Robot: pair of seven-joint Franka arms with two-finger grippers.
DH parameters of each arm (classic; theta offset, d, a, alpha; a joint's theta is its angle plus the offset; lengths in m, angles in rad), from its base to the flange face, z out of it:
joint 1: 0 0.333 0 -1.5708
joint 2: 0 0 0 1.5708
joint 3: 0 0.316 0.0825 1.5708
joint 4: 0 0 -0.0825 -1.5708
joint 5: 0 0.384 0 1.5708
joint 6: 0 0 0.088 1.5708
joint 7: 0 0.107 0 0
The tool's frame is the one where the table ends.
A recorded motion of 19 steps. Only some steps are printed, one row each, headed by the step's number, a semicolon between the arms.
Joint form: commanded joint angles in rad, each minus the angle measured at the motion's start. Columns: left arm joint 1, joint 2, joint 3, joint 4, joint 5, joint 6, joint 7; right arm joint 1, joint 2, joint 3, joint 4, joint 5, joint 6, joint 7.
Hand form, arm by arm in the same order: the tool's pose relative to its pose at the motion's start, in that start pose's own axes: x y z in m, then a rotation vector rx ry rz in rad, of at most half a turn. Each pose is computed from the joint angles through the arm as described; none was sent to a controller.
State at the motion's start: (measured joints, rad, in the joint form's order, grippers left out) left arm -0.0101 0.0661 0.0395 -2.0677 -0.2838 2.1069 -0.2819; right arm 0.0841 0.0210 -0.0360 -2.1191 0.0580 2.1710 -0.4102
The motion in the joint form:
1: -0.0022 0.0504 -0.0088 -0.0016 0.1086 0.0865 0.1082; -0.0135 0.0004 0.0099 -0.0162 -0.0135 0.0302 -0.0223
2: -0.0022 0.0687 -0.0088 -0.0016 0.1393 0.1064 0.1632; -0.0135 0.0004 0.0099 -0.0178 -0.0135 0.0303 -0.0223
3: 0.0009 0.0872 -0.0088 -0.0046 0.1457 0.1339 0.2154; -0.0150 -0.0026 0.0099 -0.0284 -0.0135 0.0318 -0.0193
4: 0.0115 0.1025 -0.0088 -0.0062 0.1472 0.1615 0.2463; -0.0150 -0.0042 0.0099 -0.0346 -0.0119 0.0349 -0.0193
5: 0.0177 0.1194 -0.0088 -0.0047 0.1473 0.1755 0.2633; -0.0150 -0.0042 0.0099 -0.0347 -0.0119 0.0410 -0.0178
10: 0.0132 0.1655 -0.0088 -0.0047 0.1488 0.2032 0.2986; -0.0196 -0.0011 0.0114 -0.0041 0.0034 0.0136 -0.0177
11: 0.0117 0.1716 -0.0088 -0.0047 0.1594 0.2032 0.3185; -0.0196 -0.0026 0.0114 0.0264 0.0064 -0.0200 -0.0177
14: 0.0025 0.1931 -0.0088 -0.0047 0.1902 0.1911 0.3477; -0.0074 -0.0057 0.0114 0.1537 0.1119 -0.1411 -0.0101
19: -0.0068 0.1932 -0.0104 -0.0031 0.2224 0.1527 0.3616; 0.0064 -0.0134 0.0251 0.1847 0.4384 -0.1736 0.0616
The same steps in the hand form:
1: 0.0126 -0.0009 0.0218 0.0884 0.0552 0.1686; -0.0020 0.0024 0.0047 -0.0161 0.0079 -0.0258
2: 0.0166 -0.0028 0.0300 0.1164 0.0602 0.2389; -0.0024 0.0022 0.0055 -0.0155 0.0065 -0.0257
3: 0.0210 -0.0059 0.0387 0.1240 0.0653 0.2898; -0.0053 0.0021 0.0084 -0.0132 0.0009 -0.0209
4: 0.0270 -0.0121 0.0439 0.1255 0.0765 0.3101; -0.0066 0.0016 0.0100 -0.0115 0.0001 -0.0198
5: 0.0314 -0.0162 0.0506 0.1281 0.0758 0.3194; -0.0060 0.0019 0.0095 -0.0139 0.0056 -0.0183
10: 0.0357 -0.0184 0.0747 0.1390 0.0564 0.3543; -0.0013 0.0043 -0.0002 -0.0020 0.0111 -0.0074
11: 0.0357 -0.0186 0.0783 0.1493 0.0497 0.3816; 0.0027 0.0049 -0.0118 0.0020 0.0111 -0.0074
14: 0.0335 -0.0180 0.0927 0.1810 0.0151 0.4356; 0.0228 -0.0045 -0.0619 0.0901 0.0584 0.0267
19: 0.0279 -0.0150 0.0966 0.2115 -0.0228 0.4776; 0.0387 -0.0370 -0.0825 0.3748 0.1637 0.1968

